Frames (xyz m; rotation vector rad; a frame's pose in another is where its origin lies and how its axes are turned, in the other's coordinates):
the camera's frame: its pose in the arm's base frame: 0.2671 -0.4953 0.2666 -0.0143 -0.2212 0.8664
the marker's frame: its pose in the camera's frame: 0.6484 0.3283 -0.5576 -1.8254 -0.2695 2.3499
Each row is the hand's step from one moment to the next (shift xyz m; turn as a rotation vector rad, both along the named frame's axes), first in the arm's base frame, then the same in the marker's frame.
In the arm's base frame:
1: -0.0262 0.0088 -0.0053 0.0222 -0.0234 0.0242
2: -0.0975 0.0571 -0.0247 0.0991 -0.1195 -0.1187
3: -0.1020 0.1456 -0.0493 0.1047 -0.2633 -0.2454
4: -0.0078 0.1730 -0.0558 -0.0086 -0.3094 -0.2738
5: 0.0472 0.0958 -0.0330 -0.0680 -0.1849 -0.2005
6: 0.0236 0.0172 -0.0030 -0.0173 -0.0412 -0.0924
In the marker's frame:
1: 0.0092 -0.0250 0.0090 -0.0279 0.0285 0.0060
2: 0.0402 -0.1075 0.0142 0.0993 0.1665 0.0251
3: 0.0683 -0.1627 -0.0538 0.2187 0.2768 0.1267
4: 0.0625 -0.1061 -0.1340 0.2611 0.2216 0.2313
5: 0.0294 -0.0187 -0.1062 0.2013 0.0888 0.1749
6: 0.0003 0.0079 -0.0283 0.0924 0.0244 0.0375

